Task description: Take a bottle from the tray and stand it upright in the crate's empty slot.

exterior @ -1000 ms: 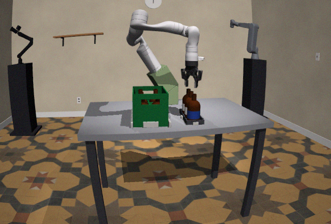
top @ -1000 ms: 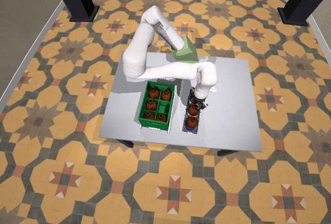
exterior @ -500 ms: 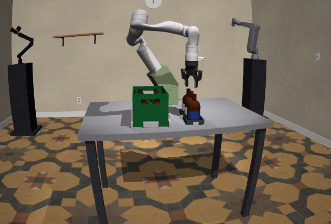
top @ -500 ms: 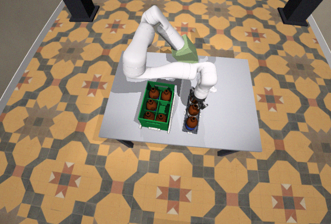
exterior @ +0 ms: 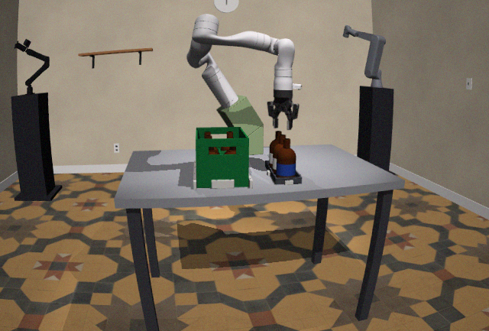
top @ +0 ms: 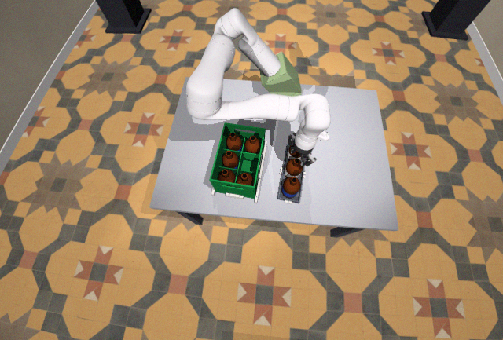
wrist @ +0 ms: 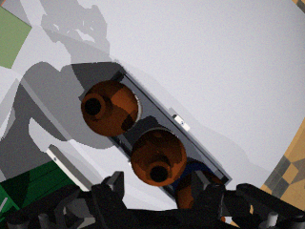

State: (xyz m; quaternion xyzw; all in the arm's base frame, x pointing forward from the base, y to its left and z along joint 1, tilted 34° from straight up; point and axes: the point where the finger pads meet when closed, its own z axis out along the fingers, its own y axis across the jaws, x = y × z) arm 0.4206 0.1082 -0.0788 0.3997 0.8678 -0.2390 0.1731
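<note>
The brown bottle is 11 cm below my hand. The rest, counted from my hand: tray 19 cm below; white-label bottle 11 cm below, 9 cm behind, 1 cm to the left; crate 24 cm to the right, 11 cm below, 1 cm behind.
</note>
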